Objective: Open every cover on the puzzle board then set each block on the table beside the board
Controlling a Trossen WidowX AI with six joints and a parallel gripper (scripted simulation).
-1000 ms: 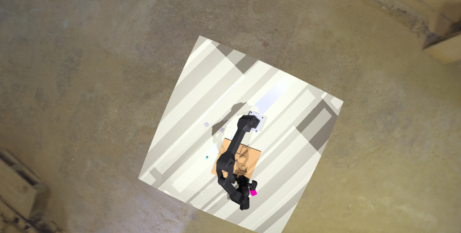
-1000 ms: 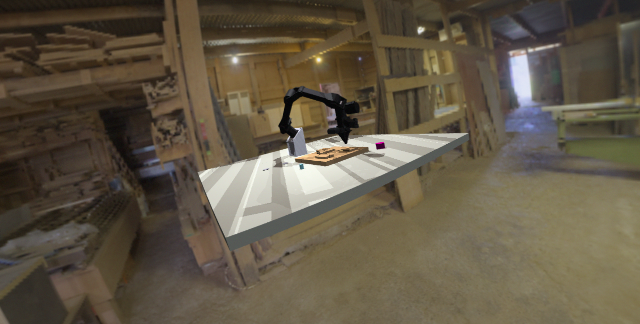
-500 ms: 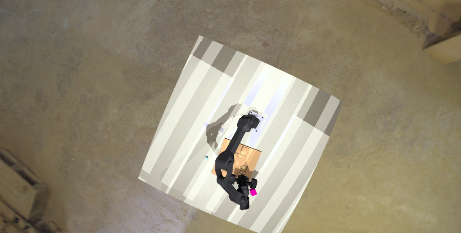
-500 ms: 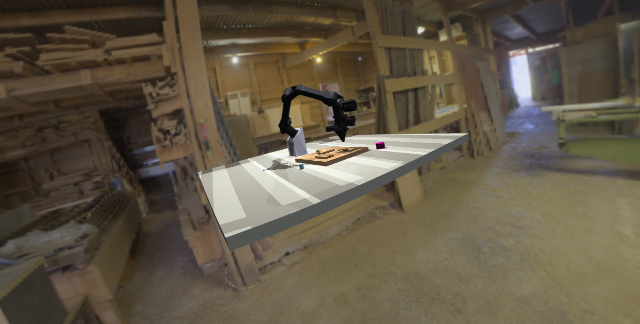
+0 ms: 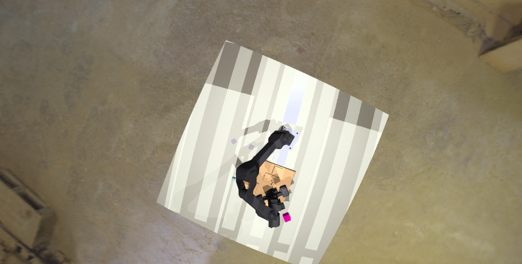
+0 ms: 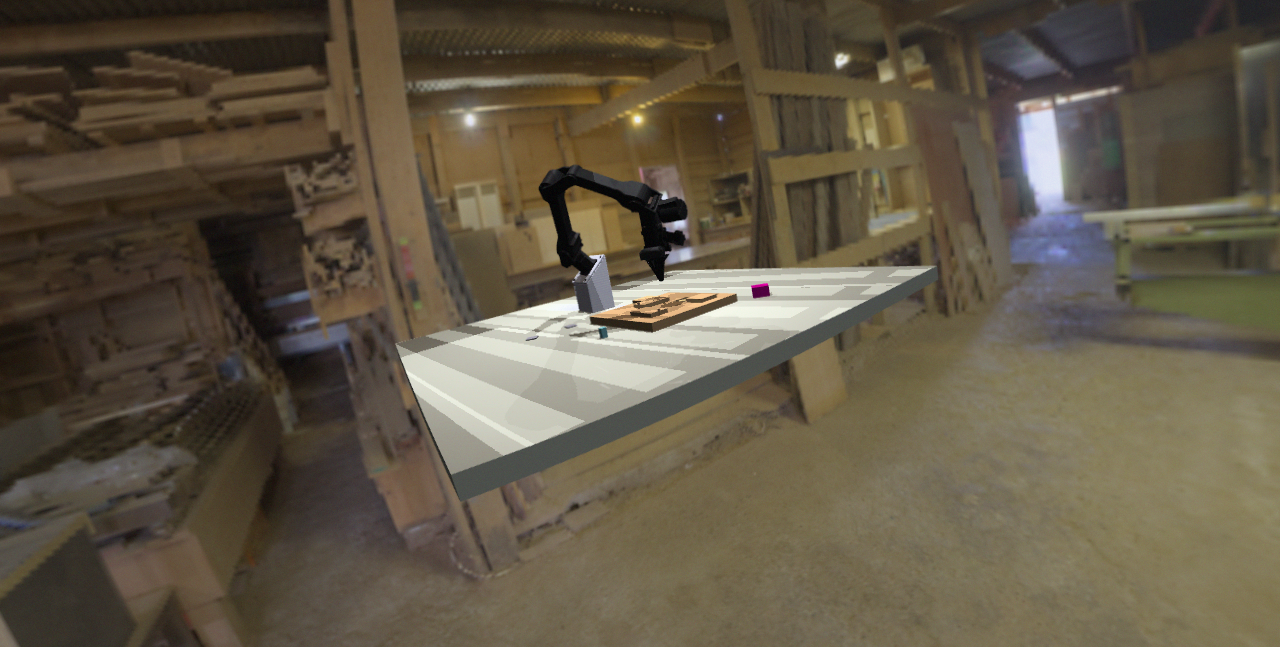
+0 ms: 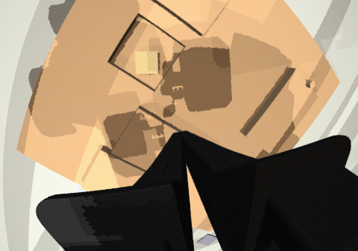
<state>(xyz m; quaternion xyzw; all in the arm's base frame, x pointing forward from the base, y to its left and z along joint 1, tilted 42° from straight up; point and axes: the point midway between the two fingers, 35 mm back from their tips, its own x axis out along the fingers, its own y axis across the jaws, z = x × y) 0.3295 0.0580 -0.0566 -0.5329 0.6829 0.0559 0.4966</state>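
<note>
My gripper tip is 7 cm above the tan wooden puzzle board and 3 cm to the left of it. Round my gripper tip: teal block 24 cm to the right, 9 cm ahead, 7 cm below; magenta block 21 cm to the left, 16 cm ahead, 7 cm below.
</note>
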